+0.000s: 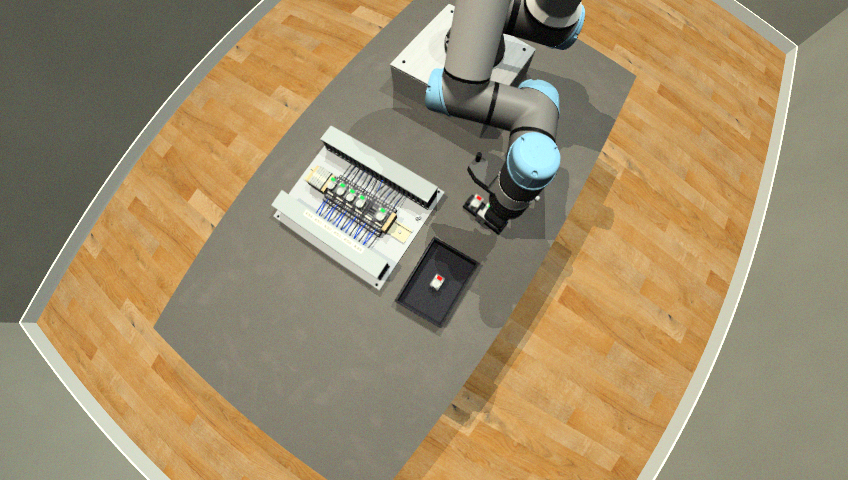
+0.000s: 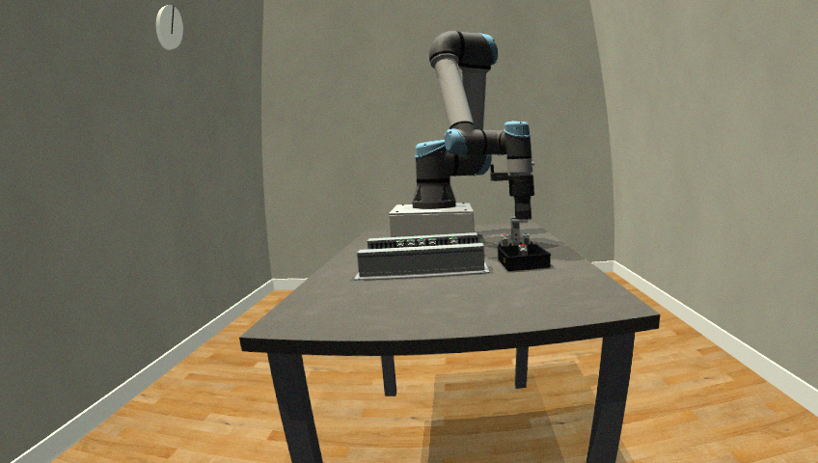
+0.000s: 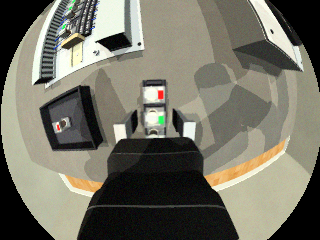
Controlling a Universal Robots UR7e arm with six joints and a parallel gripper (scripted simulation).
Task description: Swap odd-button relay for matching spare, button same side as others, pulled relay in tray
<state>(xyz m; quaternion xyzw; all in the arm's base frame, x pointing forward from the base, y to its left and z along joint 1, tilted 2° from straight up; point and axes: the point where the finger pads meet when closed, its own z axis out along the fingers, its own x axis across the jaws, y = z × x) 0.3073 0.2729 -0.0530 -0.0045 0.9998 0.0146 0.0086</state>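
Now: hand 4 cm above the black spare holder. The rest, counted from my hand: tray 19 cm ahead, 3 cm below, 1 cm to the left; panel 25 cm to the right, 17 cm ahead, 5 cm below.
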